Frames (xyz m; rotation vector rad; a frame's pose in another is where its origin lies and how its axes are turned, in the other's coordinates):
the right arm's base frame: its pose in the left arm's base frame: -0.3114 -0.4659 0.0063 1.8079 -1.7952 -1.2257
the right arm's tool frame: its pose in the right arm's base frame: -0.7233 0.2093 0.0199 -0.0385 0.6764 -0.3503
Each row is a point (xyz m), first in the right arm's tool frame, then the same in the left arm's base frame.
Working: the right arm's tool frame: its pose in the left arm's base frame: -0.3530 0.1763 0.3977 2.2180 -1.1051 -0.6066

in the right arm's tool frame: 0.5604 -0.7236 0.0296
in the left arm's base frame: 0.3417 0.0596 -0.1875
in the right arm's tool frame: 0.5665 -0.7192 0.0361
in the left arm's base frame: 0.3386 0.0505 -0.1901
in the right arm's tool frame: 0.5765 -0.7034 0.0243
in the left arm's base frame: 0.3426 0.0381 -0.1722
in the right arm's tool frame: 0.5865 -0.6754 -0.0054
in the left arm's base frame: 0.3509 0.0250 -0.1332
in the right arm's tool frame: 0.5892 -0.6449 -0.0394
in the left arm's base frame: 0.3565 0.0180 -0.0883
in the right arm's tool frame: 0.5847 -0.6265 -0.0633
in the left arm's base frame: 0.3586 0.0198 -0.0579
